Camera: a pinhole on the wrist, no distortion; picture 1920 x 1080 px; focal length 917.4 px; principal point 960.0 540.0 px. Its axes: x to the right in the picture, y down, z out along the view. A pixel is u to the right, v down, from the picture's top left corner.
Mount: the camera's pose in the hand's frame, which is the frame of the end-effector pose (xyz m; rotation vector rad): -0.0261 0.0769 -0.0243 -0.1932 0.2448 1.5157
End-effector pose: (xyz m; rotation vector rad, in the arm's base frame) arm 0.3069 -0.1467 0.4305 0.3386 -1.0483 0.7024
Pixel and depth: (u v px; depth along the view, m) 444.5 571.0 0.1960
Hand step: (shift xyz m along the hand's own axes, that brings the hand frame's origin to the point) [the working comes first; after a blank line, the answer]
In the camera's frame: -0.1101 0.0066 0.1960

-0.0294 0.0256 0.1947
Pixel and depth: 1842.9 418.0 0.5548
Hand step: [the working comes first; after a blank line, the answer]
In the camera's frame: 0.5339 -0.0738 0.5548

0.0896 0.7391 0.3583
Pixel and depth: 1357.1 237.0 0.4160
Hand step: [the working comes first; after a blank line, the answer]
In the camera's frame: 0.1801 -0.1374 0.4160

0.1341 0.3581 0.3216
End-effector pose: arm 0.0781 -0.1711 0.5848 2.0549 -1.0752 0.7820
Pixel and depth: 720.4 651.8 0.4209
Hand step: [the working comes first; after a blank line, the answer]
In the camera's frame: -0.1099 0.0513 0.4209

-0.0653 0.0901 0.4118
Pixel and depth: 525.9 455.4 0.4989
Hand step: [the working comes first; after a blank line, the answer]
In the camera's frame: -0.2361 -0.0460 0.4989

0.0301 -0.0141 0.5191
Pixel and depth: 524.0 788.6 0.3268
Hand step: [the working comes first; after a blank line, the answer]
In the camera's frame: -0.1553 0.0886 0.3268

-0.1079 0.0223 0.3350
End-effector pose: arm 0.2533 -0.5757 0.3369 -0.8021 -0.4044 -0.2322
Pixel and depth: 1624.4 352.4 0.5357
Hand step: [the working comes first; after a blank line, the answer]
In the camera's frame: 0.3880 -0.1095 0.5357

0.1190 0.5920 0.3796
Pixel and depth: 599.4 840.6 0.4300
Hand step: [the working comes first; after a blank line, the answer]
In the camera's frame: -0.1690 0.1409 0.4300

-0.1567 0.0401 0.4393
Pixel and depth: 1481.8 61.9 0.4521
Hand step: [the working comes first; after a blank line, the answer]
In the camera's frame: 0.2571 -0.2356 0.4521

0.2366 0.4373 0.3322
